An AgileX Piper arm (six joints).
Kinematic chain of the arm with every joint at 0, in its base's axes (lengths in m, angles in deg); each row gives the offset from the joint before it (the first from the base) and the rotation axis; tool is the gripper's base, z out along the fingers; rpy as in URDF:
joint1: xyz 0 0 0.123 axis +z
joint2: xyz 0 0 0 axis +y
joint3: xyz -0.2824 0 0.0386 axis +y
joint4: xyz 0.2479 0 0.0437 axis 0.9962 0 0.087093
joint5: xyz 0 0 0 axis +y
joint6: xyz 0.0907 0 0.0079 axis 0.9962 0 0.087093
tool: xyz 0 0 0 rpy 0 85.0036 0
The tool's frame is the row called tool.
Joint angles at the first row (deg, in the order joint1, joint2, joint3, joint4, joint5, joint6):
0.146, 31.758, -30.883, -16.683, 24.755, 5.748
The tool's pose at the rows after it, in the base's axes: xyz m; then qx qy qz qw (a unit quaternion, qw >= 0):
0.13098 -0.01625 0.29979 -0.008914 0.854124 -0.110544 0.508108
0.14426 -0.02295 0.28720 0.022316 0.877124 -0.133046 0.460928
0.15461 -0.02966 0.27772 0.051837 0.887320 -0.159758 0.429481
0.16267 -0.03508 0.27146 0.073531 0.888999 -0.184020 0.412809
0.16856 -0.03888 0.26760 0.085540 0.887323 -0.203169 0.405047
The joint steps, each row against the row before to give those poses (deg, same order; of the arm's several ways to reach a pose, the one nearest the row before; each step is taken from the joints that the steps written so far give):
-0.005, 6.042, -0.344, -6.007, 3.384, 7.106
0.008, 5.147, -0.060, -7.339, 2.635, 8.690
-0.003, 4.229, -0.005, -7.539, 1.987, 8.704
0.001, 3.238, -0.001, -6.592, 1.253, 7.369
0.000, 2.279, -0.003, -5.043, 0.745, 5.266

